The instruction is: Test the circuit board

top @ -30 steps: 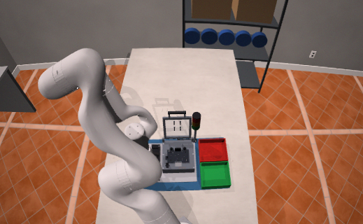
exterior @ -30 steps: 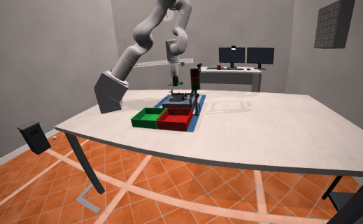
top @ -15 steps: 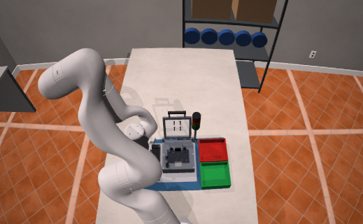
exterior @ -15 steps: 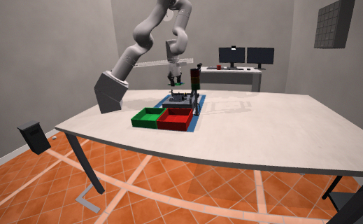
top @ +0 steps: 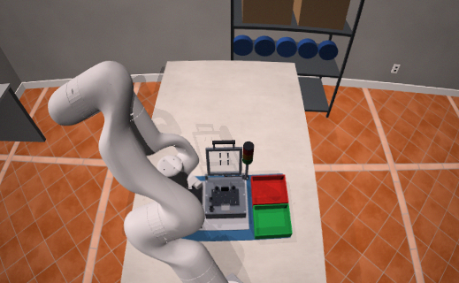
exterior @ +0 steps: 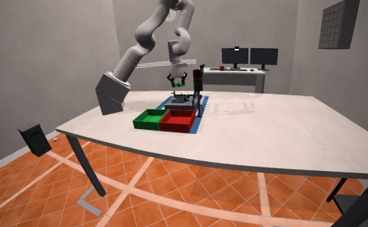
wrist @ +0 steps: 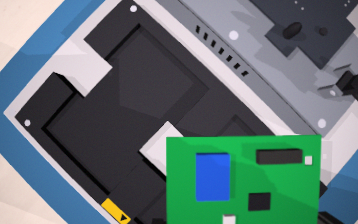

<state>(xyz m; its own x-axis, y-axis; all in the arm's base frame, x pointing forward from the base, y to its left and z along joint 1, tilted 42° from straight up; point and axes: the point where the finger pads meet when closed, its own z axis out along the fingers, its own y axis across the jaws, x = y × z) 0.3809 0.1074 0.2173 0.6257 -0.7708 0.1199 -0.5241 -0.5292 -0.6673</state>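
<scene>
Right now my hand is right at the green circuit board. Round my hand: red bin 15 cm ahead, 36 cm to the right, 11 cm below; then tester lid 20 cm ahead, 15 cm to the right, 6 cm above; then green bin 37 cm to the right, 11 cm below.
</scene>
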